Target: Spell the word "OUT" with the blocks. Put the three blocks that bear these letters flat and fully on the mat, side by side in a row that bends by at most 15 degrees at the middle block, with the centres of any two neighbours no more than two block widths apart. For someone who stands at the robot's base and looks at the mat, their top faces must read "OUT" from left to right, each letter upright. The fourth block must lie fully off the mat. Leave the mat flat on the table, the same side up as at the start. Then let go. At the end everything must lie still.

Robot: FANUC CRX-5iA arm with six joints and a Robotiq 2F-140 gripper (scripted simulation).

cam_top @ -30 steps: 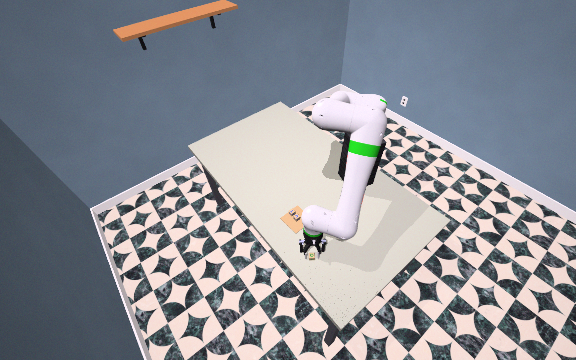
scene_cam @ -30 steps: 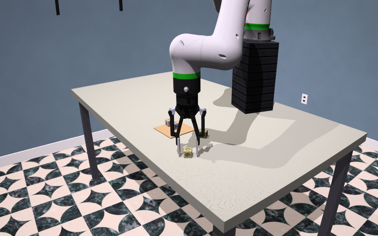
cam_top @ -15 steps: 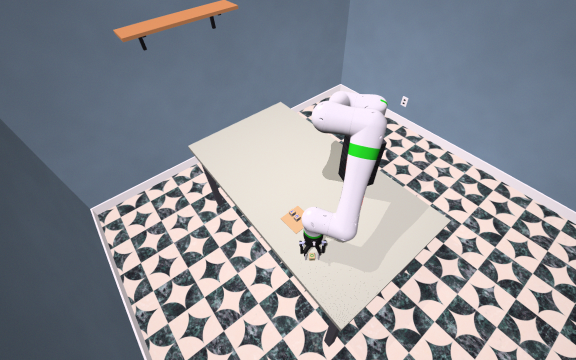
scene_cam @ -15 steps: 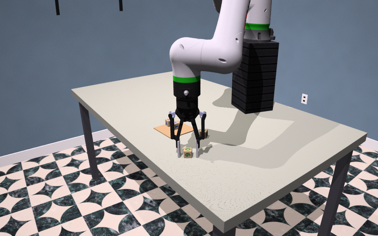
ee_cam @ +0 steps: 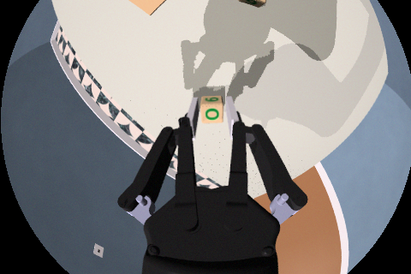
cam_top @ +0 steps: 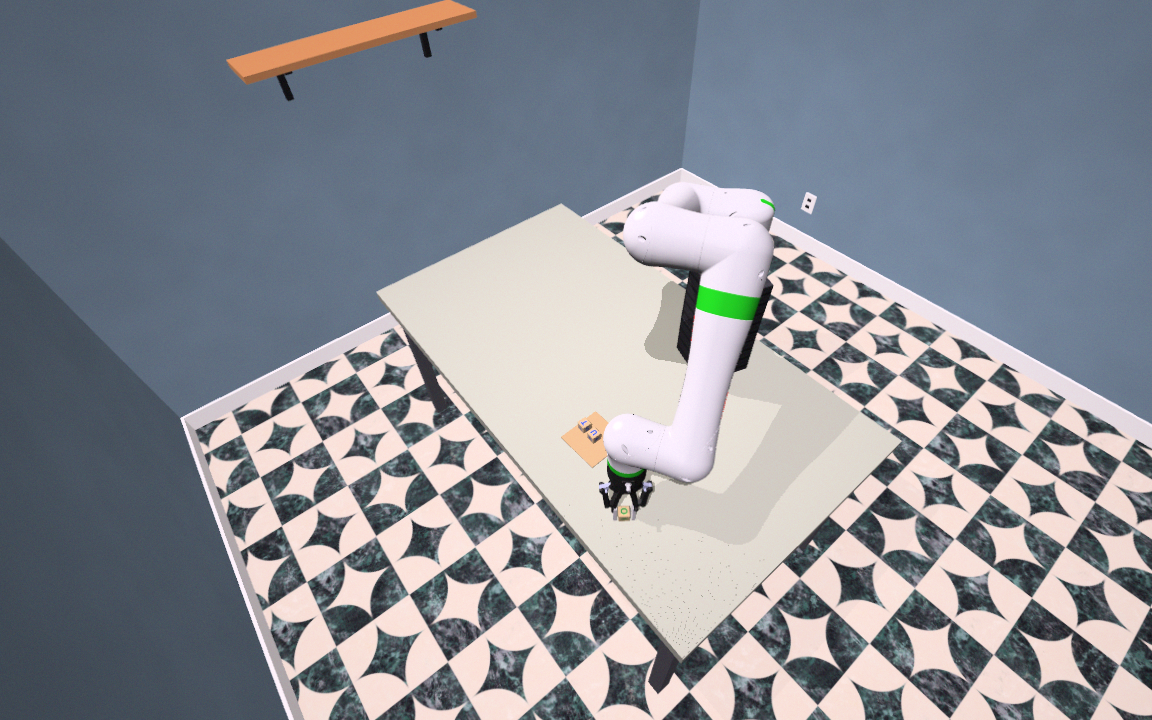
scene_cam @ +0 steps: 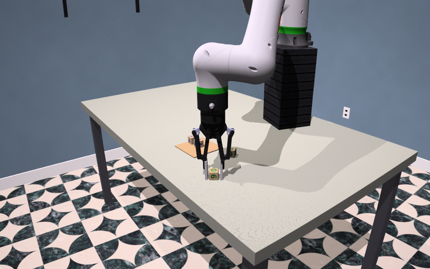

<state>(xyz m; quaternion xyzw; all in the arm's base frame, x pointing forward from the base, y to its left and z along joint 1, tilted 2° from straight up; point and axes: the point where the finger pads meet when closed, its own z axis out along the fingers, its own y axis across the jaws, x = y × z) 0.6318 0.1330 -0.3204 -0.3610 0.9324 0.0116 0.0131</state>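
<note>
Right now my hand is 20 mm above the wooden block. Round my hand: tan mat: 130 mm behind, 220 mm to the right, 30 mm below.
</note>
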